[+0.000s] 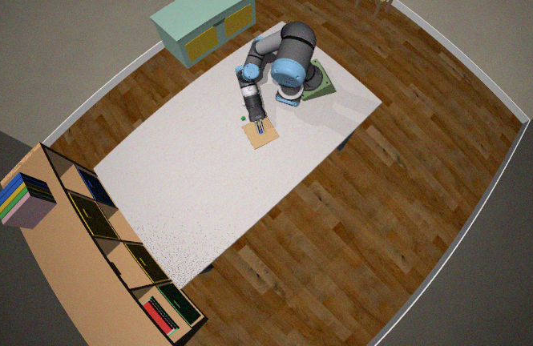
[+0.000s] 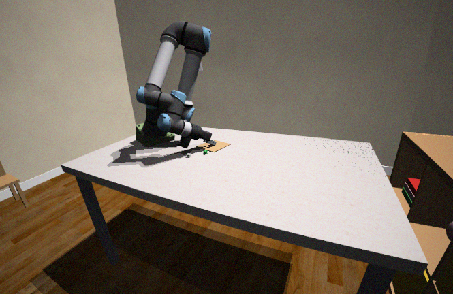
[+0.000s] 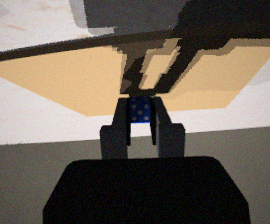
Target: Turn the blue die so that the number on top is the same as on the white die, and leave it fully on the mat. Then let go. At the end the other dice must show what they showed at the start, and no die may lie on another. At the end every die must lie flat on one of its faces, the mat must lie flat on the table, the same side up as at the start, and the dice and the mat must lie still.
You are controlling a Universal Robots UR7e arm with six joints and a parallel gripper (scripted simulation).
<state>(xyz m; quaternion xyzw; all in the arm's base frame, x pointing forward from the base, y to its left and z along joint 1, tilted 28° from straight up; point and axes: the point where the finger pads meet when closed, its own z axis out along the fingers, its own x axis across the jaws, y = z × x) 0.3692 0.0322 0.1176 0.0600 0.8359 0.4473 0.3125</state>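
Now: the blue die 10 mm to the left of my hand, 10 mm below it and 10 mm ahead of it. The rest, counted from my hand: green die: 110 mm to the right, 20 mm below, 10 mm ahead; white die: 170 mm to the right, 50 mm behind, 20 mm below; tan mat: 20 mm below, 10 mm to the left.
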